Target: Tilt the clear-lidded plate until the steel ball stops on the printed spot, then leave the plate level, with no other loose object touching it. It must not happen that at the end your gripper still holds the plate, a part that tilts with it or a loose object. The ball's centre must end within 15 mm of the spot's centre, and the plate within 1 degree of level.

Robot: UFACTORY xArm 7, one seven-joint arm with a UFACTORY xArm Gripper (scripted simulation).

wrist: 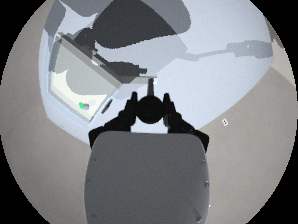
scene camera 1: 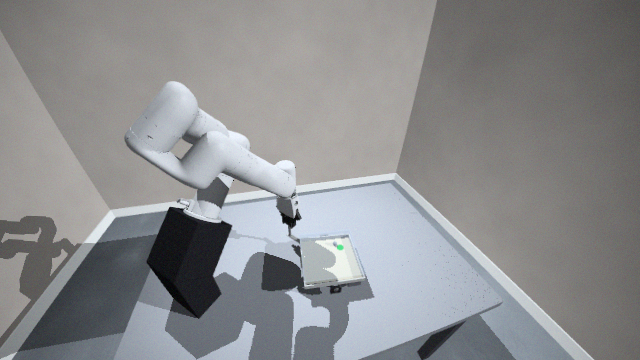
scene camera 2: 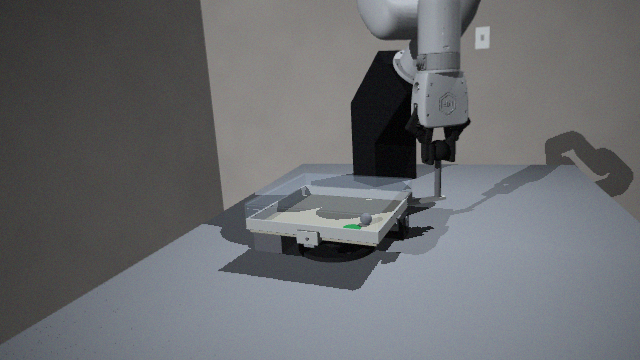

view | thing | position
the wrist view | gripper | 150, 99
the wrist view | clear-lidded plate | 77, 84
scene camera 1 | clear-lidded plate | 329, 258
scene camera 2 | clear-lidded plate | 355, 209
